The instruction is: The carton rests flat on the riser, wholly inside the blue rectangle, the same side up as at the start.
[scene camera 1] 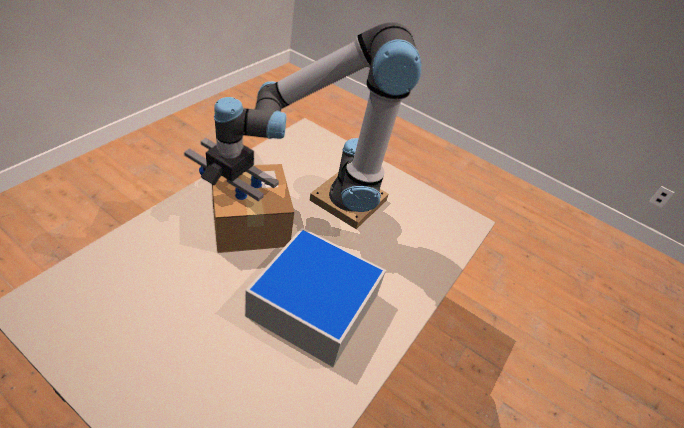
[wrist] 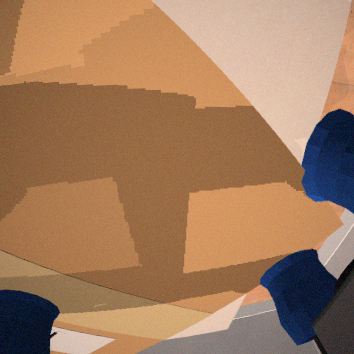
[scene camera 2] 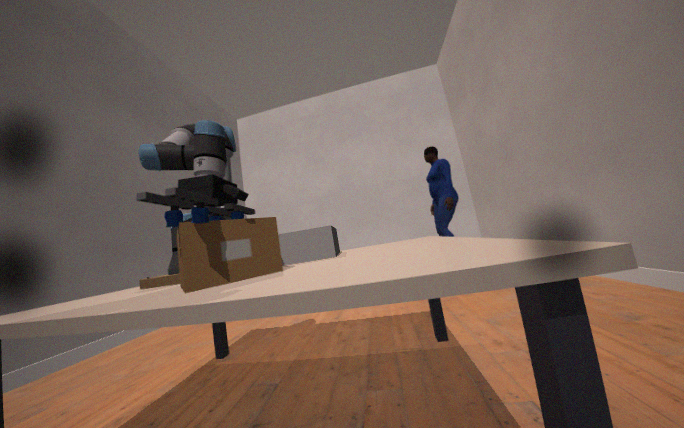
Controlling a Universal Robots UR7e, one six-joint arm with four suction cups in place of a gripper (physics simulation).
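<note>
The brown carton stands flat on the table, left of the arm's base, with a pale label on one side. My suction gripper sits on the carton's top with its blue cups pressed on it; the outer cups hang past the carton's far left edge. Two cups show at the right of the wrist view. The grey riser with the blue rectangle on top stands in front and to the right of the carton, apart from it.
The arm's base on its wooden plate stands behind the riser. The table's edge runs across the second scene view, with wooden floor below. A person in blue stands beyond the table near the far wall.
</note>
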